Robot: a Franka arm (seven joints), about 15 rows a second.
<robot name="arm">
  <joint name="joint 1" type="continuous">
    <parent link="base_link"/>
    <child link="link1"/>
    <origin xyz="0 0 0.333" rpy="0 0 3.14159"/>
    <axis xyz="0 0 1"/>
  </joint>
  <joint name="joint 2" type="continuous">
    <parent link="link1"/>
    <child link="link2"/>
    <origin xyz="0 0 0" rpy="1.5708 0 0"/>
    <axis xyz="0 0 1"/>
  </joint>
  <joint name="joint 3" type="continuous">
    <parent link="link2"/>
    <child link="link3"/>
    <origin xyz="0 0.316 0" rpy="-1.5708 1.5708 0"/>
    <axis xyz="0 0 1"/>
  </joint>
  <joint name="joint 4" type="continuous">
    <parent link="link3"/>
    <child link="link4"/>
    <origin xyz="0 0.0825 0" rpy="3.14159 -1.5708 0"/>
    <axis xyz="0 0 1"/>
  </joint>
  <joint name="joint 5" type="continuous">
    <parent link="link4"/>
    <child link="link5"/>
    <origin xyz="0.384 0.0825 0" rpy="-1.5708 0 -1.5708"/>
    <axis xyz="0 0 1"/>
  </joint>
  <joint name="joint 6" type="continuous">
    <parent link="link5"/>
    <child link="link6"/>
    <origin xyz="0 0 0" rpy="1.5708 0 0"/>
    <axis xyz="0 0 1"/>
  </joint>
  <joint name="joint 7" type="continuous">
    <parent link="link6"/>
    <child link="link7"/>
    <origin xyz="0.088 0 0" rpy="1.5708 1.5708 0"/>
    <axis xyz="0 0 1"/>
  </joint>
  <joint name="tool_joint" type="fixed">
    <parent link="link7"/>
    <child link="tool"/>
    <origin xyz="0 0 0.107" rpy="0 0 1.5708"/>
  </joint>
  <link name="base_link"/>
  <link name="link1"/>
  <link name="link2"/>
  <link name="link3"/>
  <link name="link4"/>
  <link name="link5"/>
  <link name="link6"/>
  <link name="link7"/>
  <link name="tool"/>
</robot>
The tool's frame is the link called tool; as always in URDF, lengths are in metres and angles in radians. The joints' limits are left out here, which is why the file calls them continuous.
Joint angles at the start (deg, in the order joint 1, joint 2, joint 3, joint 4, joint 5, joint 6, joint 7):
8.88 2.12 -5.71 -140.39 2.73 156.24 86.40
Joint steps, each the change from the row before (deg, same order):
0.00 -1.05 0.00 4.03 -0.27 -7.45 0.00
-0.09 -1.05 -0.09 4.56 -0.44 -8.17 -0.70
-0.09 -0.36 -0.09 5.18 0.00 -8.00 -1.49
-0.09 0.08 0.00 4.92 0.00 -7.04 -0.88
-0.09 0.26 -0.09 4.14 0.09 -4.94 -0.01
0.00 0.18 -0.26 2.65 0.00 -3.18 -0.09
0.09 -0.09 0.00 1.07 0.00 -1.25 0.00
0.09 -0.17 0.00 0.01 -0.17 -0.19 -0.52
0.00 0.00 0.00 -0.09 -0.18 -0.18 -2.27
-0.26 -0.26 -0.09 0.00 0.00 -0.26 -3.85
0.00 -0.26 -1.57 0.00 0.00 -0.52 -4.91
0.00 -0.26 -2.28 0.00 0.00 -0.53 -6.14
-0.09 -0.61 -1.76 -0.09 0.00 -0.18 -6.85
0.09 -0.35 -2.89 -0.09 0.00 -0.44 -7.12
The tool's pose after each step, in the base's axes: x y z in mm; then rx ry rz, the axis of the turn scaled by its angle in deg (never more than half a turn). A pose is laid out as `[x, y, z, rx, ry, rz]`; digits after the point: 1 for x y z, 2 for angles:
[515.5, 27.7, 332.9, -125.65, 115.54, -10.61]
[526.4, 27.5, 362.1, -128.14, 115.73, -8.03]
[537.6, 27.0, 392.1, -130.93, 115.20, -5.33]
[546.6, 27.2, 419.1, -133.03, 115.09, -2.85]
[554.1, 26.3, 442.4, -133.44, 115.60, -1.54]
[558.1, 24.3, 457.4, -133.71, 116.00, -0.73]
[559.1, 25.3, 465.1, -133.87, 115.87, -0.59]
[558.3, 25.9, 466.6, -134.65, 115.14, -0.73]
[557.7, 25.7, 465.5, -137.22, 112.55, -0.67]
[556.8, 22.2, 467.6, -140.59, 108.30, -0.78]
[555.7, 6.9, 469.3, -143.82, 104.23, -0.63]
[553.9, -15.3, 470.9, -147.36, 99.38, -0.47]
[551.1, -33.4, 475.6, -151.34, 92.71, -1.06]
[546.9, -60.4, 477.2, -154.73, 86.92, -1.00]

